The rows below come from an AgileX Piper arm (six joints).
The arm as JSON. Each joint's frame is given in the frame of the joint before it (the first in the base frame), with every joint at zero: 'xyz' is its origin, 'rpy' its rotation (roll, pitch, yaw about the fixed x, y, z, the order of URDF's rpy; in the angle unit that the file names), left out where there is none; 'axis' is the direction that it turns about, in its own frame. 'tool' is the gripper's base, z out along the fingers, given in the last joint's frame.
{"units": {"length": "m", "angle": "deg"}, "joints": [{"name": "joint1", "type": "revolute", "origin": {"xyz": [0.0, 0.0, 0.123], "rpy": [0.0, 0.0, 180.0]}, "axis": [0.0, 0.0, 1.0]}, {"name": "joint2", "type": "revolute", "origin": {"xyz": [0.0, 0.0, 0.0], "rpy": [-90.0, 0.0, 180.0]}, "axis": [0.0, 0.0, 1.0]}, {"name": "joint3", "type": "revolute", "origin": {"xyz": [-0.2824, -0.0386, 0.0], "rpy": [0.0, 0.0, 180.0]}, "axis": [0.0, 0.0, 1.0]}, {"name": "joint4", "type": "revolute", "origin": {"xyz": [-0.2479, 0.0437, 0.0], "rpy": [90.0, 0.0, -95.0]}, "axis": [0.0, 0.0, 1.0]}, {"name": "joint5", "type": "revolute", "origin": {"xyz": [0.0, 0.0, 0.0], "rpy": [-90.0, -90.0, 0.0]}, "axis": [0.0, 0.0, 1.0]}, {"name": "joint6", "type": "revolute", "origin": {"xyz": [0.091, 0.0, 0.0], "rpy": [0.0, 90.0, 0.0]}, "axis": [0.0, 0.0, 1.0]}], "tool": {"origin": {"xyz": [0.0, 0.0, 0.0], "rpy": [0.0, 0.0, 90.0]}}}
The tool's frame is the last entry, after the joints.
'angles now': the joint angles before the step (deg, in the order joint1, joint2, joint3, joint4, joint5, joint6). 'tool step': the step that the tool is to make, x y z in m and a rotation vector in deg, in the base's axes. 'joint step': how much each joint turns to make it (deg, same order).
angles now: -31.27, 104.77, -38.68, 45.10, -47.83, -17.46
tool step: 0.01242, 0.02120, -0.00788, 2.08, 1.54, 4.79
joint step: 4.16, 0.55, 0.71, -0.14, 1.65, 0.13
